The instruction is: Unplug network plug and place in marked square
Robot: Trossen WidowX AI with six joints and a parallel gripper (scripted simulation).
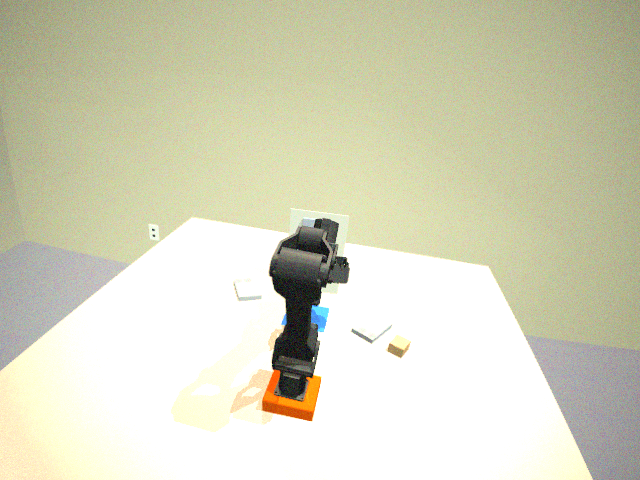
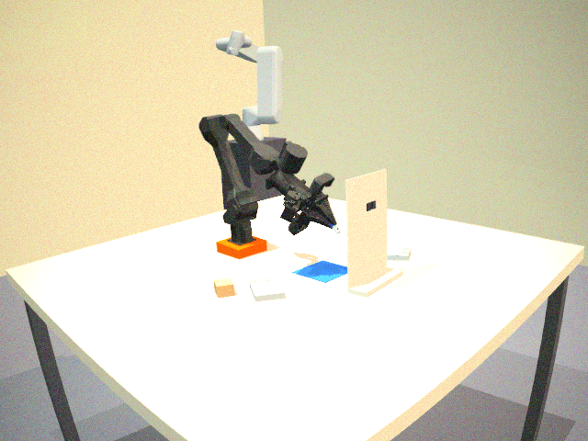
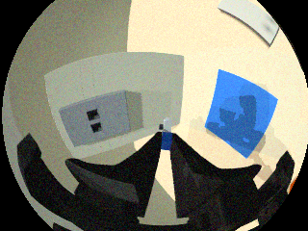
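My gripper tip is 4 cm past the blue marked square, 1 cm to the left of it and 12 cm above it. Round my gripper tip: network plug (right at my gripper tip); then upright panel (11 cm ahead, 1 cm to the left, 1 cm below).
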